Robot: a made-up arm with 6 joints. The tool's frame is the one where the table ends. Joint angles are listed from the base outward.
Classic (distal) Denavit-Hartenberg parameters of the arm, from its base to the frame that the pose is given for. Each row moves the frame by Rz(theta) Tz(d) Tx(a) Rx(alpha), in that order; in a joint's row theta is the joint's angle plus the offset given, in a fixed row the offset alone. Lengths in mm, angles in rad.
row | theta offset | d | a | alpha
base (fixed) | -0.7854 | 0 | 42.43 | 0
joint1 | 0.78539 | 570 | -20 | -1.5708
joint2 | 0.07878 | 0 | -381.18 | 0
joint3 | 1.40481 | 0 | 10.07 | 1.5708
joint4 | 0 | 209.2 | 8.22 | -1.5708
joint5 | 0 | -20 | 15.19 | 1.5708
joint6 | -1.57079 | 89.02 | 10 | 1.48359
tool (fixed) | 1.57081 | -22.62 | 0 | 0
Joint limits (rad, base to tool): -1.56..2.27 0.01..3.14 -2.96..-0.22 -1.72..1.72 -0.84..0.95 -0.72..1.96
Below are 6 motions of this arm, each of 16 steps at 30 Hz.
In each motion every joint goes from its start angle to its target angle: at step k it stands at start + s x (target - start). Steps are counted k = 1, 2, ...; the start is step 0. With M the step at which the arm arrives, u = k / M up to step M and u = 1 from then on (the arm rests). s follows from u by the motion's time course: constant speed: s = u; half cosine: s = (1 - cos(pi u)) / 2; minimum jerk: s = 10 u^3 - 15 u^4 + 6 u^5.
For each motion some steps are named. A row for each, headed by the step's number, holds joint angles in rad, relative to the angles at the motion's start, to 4 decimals.
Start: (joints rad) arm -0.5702 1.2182 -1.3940 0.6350 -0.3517 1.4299
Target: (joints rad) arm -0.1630 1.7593 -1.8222 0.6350 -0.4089 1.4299
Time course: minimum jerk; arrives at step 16
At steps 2, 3, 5, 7, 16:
2: 0.0065 0.0087 -0.0069 0.0000 -0.0009 0.0000
3: 0.0199 0.0264 -0.0209 0.0000 -0.0028 0.0000
5: 0.0733 0.0974 -0.0771 0.0000 -0.0103 0.0000
7: 0.1564 0.2078 -0.1644 0.0000 -0.0220 0.0000
16: 0.4072 0.5411 -0.4282 0.0000 -0.0572 0.0000

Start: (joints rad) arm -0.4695 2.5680 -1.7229 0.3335 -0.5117 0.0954
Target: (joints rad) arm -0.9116 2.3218 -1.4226 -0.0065 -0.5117 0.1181
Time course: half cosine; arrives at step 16
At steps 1, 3, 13, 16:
1: -0.0042 -0.0024 0.0029 -0.0033 0.0000 0.0002
3: -0.0373 -0.0207 0.0253 -0.0287 0.0000 0.0019
13: -0.4048 -0.2255 0.2750 -0.3113 0.0000 0.0208
16: -0.4421 -0.2462 0.3003 -0.3400 0.0000 0.0227

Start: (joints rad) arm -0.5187 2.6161 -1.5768 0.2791 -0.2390 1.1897
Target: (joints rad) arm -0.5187 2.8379 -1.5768 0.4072 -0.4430 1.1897
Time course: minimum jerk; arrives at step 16
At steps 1, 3, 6, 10, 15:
1: 0.0000 0.0005 0.0000 0.0003 -0.0005 0.0000
3: 0.0000 0.0108 0.0000 0.0062 -0.0099 0.0000
6: 0.0000 0.0610 0.0000 0.0353 -0.0561 0.0000
10: 0.0000 0.1608 0.0000 0.0928 -0.1479 0.0000
15: 0.0000 0.2213 0.0000 0.1278 -0.2035 0.0000

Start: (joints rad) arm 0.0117 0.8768 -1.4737 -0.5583 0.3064 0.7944
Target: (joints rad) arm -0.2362 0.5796 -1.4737 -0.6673 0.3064 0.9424
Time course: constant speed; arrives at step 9
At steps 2, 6, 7, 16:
2: -0.0551 -0.0660 0.0000 -0.0242 0.0000 0.0329
6: -0.1653 -0.1981 0.0000 -0.0727 0.0000 0.0987
7: -0.1928 -0.2312 0.0000 -0.0848 0.0000 0.1151
16: -0.2479 -0.2972 0.0000 -0.1090 0.0000 0.1480

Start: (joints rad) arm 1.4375 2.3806 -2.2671 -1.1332 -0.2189 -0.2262
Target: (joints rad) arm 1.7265 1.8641 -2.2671 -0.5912 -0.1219 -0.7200
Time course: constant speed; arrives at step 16
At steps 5, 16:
5: 0.0903 -0.1614 0.0000 0.1694 0.0303 -0.1543
16: 0.2890 -0.5165 0.0000 0.5420 0.0970 -0.4938

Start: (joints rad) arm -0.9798 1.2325 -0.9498 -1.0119 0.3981 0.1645
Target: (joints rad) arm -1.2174 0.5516 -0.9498 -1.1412 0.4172 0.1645
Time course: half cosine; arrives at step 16
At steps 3, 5, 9, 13, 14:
3: -0.0200 -0.0574 0.0000 -0.0109 0.0016 0.0000
5: -0.0528 -0.1513 0.0000 -0.0287 0.0042 0.0000
9: -0.1420 -0.4069 0.0000 -0.0773 0.0114 0.0000
13: -0.2176 -0.6235 0.0000 -0.1184 0.0175 0.0000
14: -0.2286 -0.6550 0.0000 -0.1244 0.0184 0.0000

